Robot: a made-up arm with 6 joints.
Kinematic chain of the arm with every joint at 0, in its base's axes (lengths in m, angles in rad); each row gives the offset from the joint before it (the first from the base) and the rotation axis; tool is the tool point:
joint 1: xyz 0 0 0.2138 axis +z
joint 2: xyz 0 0 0 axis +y
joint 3: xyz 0 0 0.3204 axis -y
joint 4: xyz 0 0 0 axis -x
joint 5: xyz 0.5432 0 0 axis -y
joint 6: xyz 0 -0.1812 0 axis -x
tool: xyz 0 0 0
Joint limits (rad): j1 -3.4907..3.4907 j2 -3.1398..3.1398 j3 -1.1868..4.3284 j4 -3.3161..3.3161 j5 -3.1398..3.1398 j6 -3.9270..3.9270
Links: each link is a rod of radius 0.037 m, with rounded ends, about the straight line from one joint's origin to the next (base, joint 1, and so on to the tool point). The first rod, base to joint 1, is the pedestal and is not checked.
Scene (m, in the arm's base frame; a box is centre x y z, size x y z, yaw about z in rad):
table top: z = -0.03
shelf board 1: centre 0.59 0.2 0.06 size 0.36 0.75 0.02 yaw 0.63
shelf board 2: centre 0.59 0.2 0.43 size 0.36 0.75 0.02 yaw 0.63
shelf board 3: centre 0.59 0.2 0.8 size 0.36 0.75 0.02 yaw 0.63
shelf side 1: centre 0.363 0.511 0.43 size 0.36 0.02 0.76 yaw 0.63
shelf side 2: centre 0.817 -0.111 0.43 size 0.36 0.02 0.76 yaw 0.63
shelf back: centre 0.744 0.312 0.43 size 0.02 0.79 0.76 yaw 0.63
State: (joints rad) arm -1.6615 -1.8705 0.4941 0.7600 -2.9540 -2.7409
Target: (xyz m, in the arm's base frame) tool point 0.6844 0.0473 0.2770
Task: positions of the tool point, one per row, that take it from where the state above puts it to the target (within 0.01 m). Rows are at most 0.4 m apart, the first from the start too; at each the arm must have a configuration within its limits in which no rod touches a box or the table.
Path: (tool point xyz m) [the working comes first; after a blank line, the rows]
Joints at the target: 0.1750 0.5118 -0.1752 1.1587 -2.9540 -2.7409
Straight joint move there: touches shelf board 2.

1: -0.1990 0.5835 0.6867
2: -0.2249 0.2762 0.8512
3: -0.1188 -0.0299 0.8789
4: 0.0752 -0.2420 0.7757
5: 0.2717 -0.3150 0.5764
6: 0.3855 -0.2666 0.3358
7: 0.5059 -0.1964 0.3359
8: 0.6102 -0.0900 0.3161
9: 0.6844 0.0473 0.2770

